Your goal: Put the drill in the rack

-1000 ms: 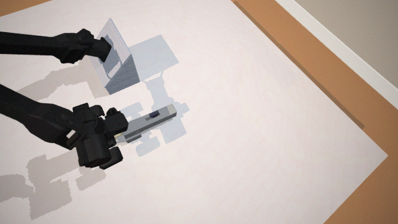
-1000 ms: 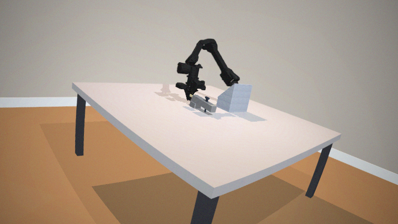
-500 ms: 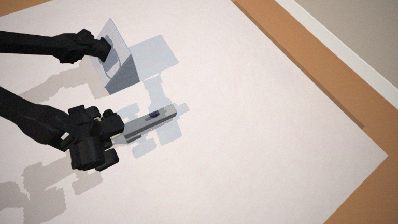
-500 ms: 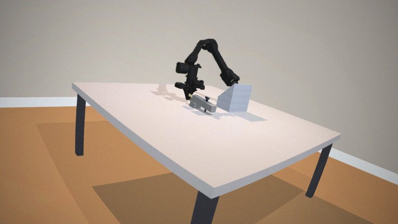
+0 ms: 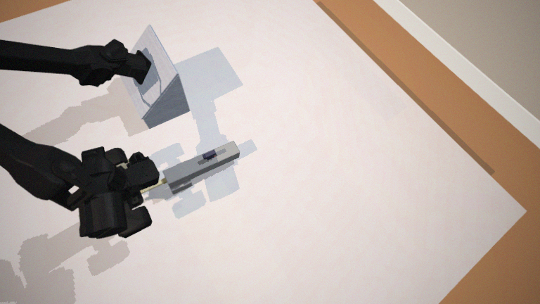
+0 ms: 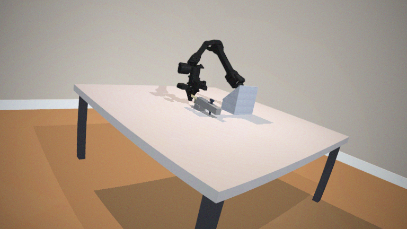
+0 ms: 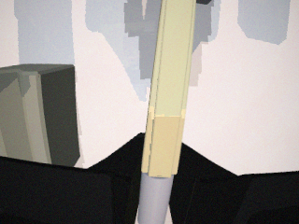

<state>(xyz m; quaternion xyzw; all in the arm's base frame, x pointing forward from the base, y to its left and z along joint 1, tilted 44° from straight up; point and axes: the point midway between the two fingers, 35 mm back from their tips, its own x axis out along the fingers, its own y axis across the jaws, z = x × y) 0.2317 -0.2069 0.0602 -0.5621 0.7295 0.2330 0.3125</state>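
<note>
Right now my gripper tip is 40 mm to the right of the pale grey drill, 30 mm below it and 10 mm short of it. The rest, counted from my gripper tip: grey block 170 mm to the left, 40 mm ahead, 20 mm above; then dark blue key 190 mm to the left, 40 mm ahead, 30 mm above; then olive-grey rack 70 mm behind, 20 mm to the left.
</note>
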